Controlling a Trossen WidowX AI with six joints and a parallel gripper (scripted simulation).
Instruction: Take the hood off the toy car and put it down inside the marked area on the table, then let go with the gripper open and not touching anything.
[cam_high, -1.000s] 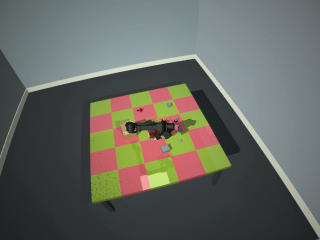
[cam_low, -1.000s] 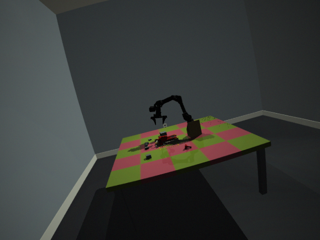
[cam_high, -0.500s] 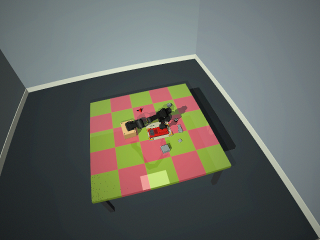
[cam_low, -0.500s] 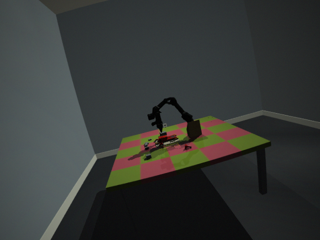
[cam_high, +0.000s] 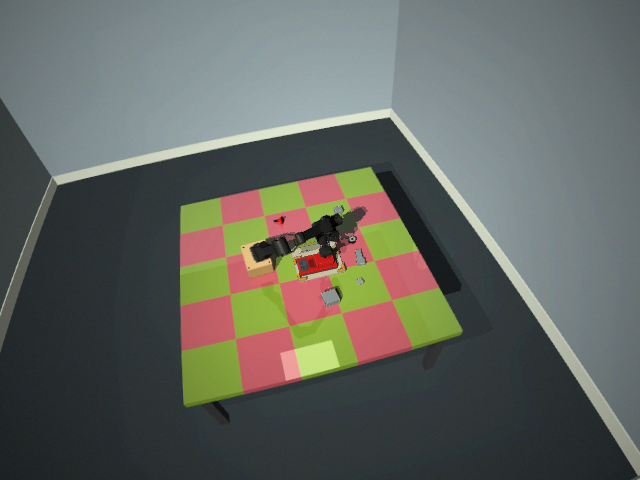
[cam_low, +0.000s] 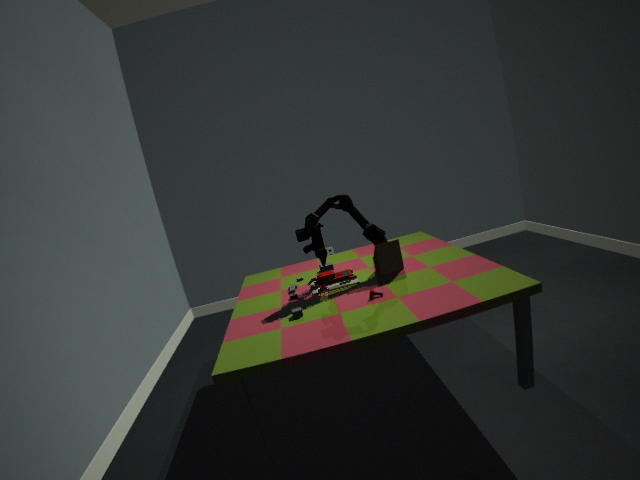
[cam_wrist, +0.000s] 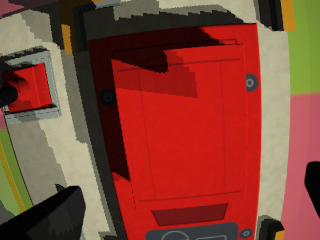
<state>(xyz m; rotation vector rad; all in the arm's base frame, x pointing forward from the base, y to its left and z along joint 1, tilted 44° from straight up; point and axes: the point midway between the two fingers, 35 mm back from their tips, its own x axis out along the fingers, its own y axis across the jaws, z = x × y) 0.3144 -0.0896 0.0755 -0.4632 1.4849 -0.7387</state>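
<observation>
My gripper tip is now 6 cm above the red hood. From my gripper tip the other things lie so: dark wheel (21 cm ahead, 8 cm to the left, 9 cm below).
</observation>
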